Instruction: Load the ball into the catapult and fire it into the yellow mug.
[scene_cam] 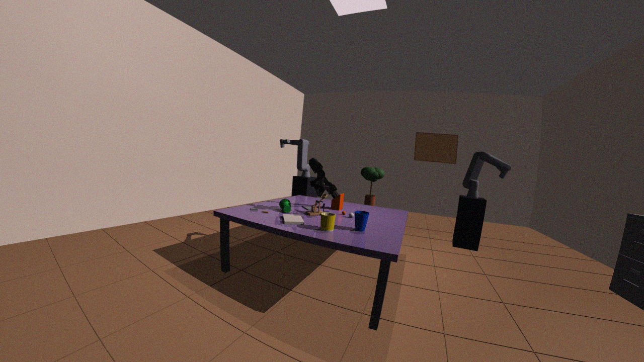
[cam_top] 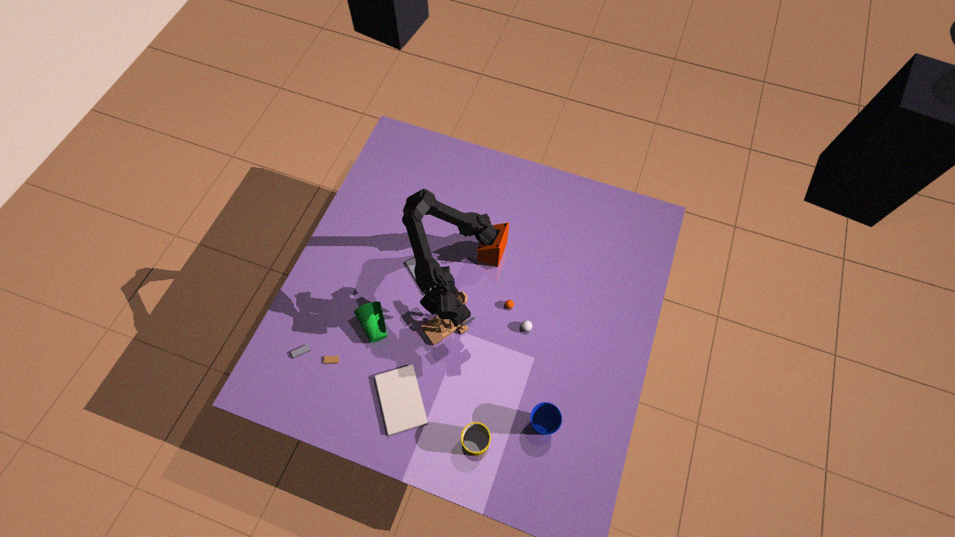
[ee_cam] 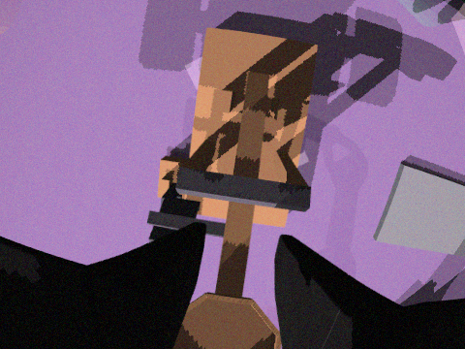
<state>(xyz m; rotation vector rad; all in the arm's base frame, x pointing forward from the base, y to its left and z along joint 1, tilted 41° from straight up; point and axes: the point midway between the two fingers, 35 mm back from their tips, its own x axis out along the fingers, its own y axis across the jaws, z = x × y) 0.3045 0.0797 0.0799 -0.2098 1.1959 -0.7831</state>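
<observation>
Now: gripper tip 70 mm above the tan wooden catapult and 30 mm to the right of it. The rest, counted from my gripper tip: grey slab (170 mm to the right, 140 mm below, 120 mm behind); white ball (250 mm to the left, 120 mm below, 110 mm behind); orange ball (160 mm to the left, 160 mm behind, 120 mm below).
</observation>
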